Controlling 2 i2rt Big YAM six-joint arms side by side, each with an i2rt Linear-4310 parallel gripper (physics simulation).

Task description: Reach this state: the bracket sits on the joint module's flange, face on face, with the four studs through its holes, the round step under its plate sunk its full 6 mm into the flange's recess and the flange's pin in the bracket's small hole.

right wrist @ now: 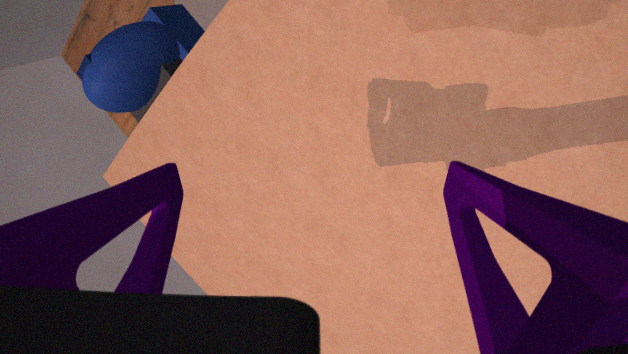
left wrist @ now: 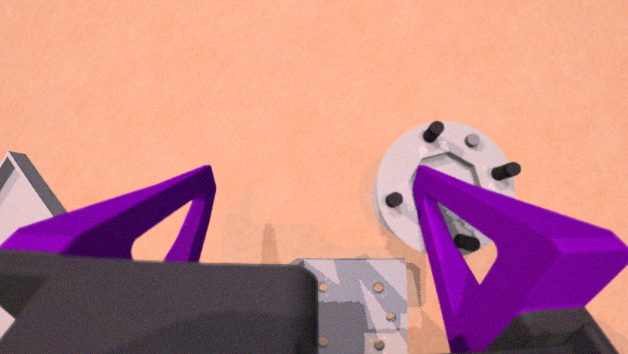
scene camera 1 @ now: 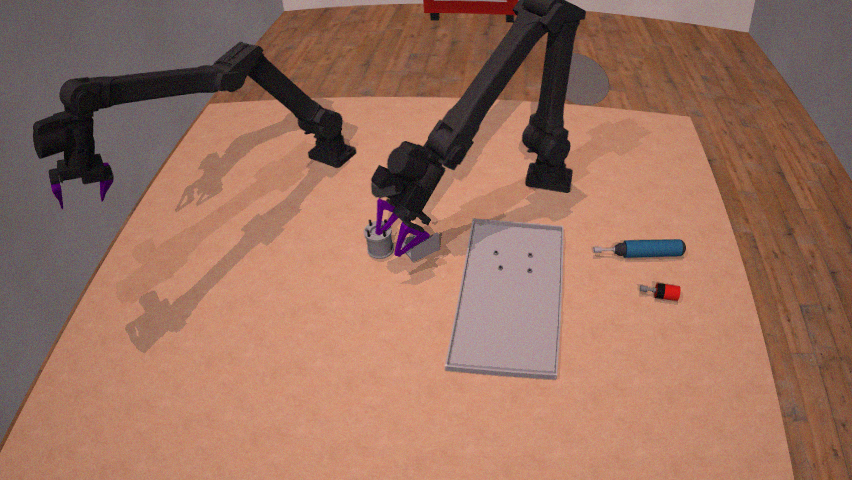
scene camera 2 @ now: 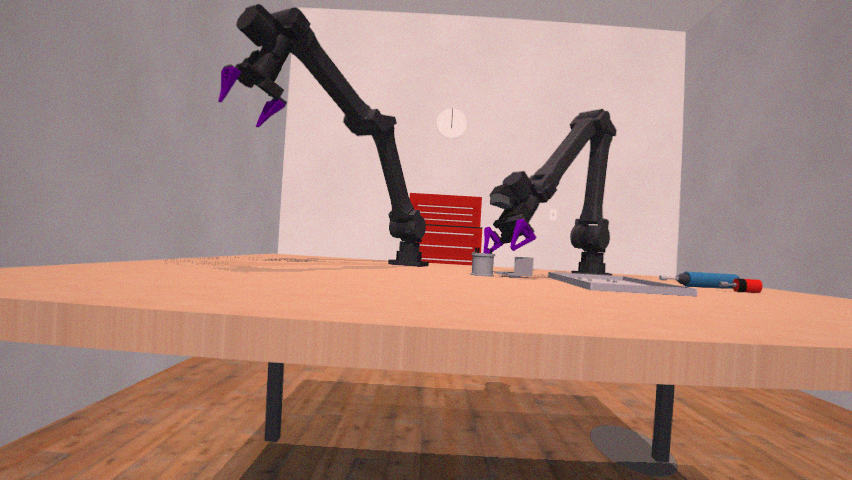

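Where they show: left gripper, fingertip midpoint: (left wrist: 314, 176) (scene camera 1: 387, 245) (scene camera 2: 498, 251); right gripper, fingertip midpoint: (right wrist: 313, 177) (scene camera 1: 82, 203) (scene camera 2: 239, 114); left arm's base, link origin: (scene camera 1: 549, 179); right arm's base, link origin: (scene camera 1: 332, 154) (scene camera 2: 408, 265).
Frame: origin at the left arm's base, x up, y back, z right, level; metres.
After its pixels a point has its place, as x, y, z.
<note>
The grey bracket (scene camera 1: 426, 246) {0.035, -0.341, 0.235} (scene camera 2: 523, 266) {0.031, -0.346, 0.240} (left wrist: 350, 274) {0.012, -0.337, 0.280} stands on the table beside the joint module, one plate flat with small holes, the other upright. My camera-side gripper body hides part of it in the left wrist view. The joint module (scene camera 1: 379, 245) {0.040, -0.367, 0.336} (scene camera 2: 482, 264) {0.030, -0.369, 0.347} (left wrist: 394, 170) {0.060, -0.362, 0.337} stands upright, its four dark studs, pin and recess facing up and uncovered. My left gripper (scene camera 1: 388, 243) {0.067, -0.386, 0.309} (scene camera 2: 500, 250) {0.067, -0.386, 0.309} (left wrist: 314, 176) {0.067, -0.386, 0.309} is open and empty above them; one finger overlaps the flange in its wrist view. My right gripper (scene camera 1: 82, 203) {0.338, -0.670, 0.891} (scene camera 2: 239, 113) {0.338, -0.670, 0.891} (right wrist: 313, 177) {0.338, -0.670, 0.891} is open and empty, high at the picture's left.
A shallow grey tray (scene camera 1: 500, 372) {0.012, -0.615, 0.008} (scene camera 2: 643, 289) {0.008, -0.615, 0.008} lies right of the bracket, with several small nuts inside. A blue-handled tool (scene camera 1: 652, 248) {0.035, -0.232, -0.283} (scene camera 2: 712, 279) {0.024, -0.237, -0.284} and a short red tool (scene camera 1: 671, 291) {0.031, -0.353, -0.333} (scene camera 2: 748, 285) {0.019, -0.360, -0.321} lie farther right. A blue object (right wrist: 122, 70) shows beyond the table edge.
</note>
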